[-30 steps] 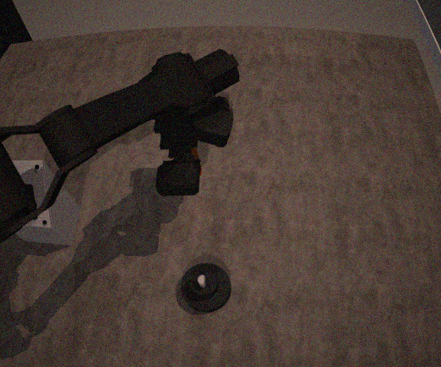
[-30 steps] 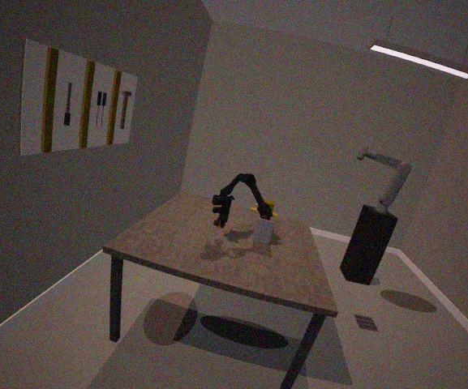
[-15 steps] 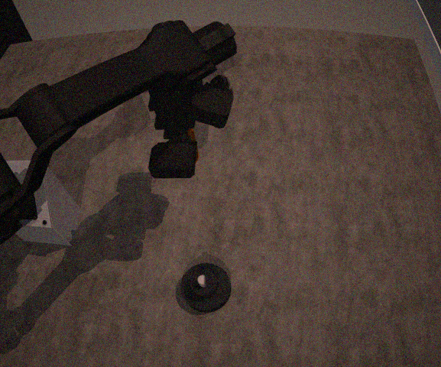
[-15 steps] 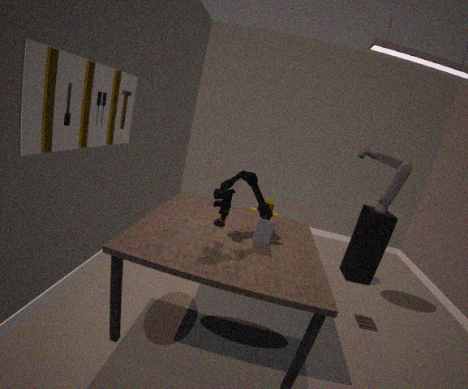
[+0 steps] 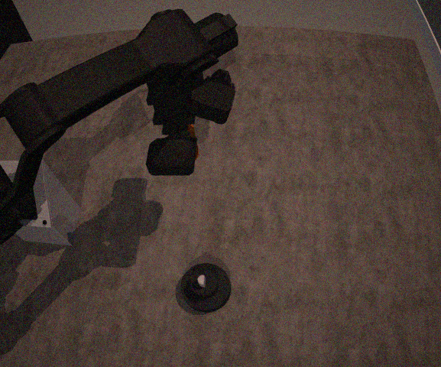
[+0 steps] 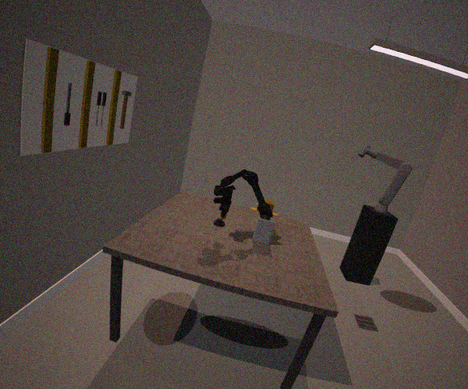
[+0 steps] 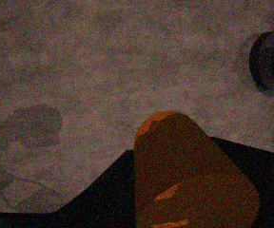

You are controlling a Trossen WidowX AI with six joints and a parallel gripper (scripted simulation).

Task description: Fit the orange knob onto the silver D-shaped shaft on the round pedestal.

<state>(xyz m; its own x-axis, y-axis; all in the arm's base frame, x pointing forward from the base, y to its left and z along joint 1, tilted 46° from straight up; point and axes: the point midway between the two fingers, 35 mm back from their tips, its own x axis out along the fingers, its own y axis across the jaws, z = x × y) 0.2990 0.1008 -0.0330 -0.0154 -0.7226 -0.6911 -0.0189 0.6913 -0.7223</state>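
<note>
The D-shaft pedestal is 3 cm ahead of my gripper tip, 19 cm to the right of it and 11 cm below it. Round my gripper tip: orange knob (3 cm above).
</note>
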